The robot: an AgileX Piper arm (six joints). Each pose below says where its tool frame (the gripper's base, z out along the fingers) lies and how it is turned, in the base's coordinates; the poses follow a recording.
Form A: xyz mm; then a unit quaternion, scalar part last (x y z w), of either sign.
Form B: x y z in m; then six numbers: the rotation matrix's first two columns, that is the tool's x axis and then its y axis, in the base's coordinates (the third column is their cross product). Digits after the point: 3 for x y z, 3 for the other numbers.
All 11 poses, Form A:
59, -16, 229, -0.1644, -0.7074, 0.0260, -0.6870
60, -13, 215, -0.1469, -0.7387, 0.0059, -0.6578
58, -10, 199, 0.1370, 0.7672, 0.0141, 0.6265
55, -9, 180, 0.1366, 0.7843, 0.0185, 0.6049
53, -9, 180, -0.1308, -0.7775, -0.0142, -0.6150
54, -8, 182, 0.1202, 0.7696, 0.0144, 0.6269
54, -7, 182, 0.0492, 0.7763, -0.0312, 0.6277
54, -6, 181, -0.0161, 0.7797, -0.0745, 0.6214
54, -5, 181, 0.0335, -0.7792, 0.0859, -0.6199
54, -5, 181, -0.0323, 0.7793, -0.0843, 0.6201
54, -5, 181, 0.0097, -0.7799, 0.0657, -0.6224
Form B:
0.059, -0.016, 0.229, -0.002, 0.197, -0.980, 0.268, 0.945, 0.189
0.060, -0.013, 0.215, -0.091, 0.209, -0.974, 0.225, 0.957, 0.185
0.058, -0.010, 0.199, -0.178, 0.228, -0.957, 0.193, 0.962, 0.193
0.055, -0.009, 0.180, -0.231, 0.237, -0.944, 0.192, 0.962, 0.194
0.053, -0.009, 0.180, -0.209, 0.221, -0.953, 0.186, 0.965, 0.183
0.054, -0.008, 0.182, -0.185, 0.203, -0.962, 0.167, 0.971, 0.173
0.054, -0.007, 0.182, -0.207, 0.037, -0.978, 0.116, 0.993, 0.013
0.054, -0.006, 0.181, -0.227, -0.118, -0.967, 0.067, 0.988, -0.136
0.054, -0.005, 0.181, -0.229, -0.159, -0.960, 0.054, 0.983, -0.175
0.054, -0.005, 0.181, -0.229, -0.155, -0.961, 0.054, 0.984, -0.171
0.054, -0.005, 0.181, -0.225, -0.097, -0.970, 0.067, 0.991, -0.115

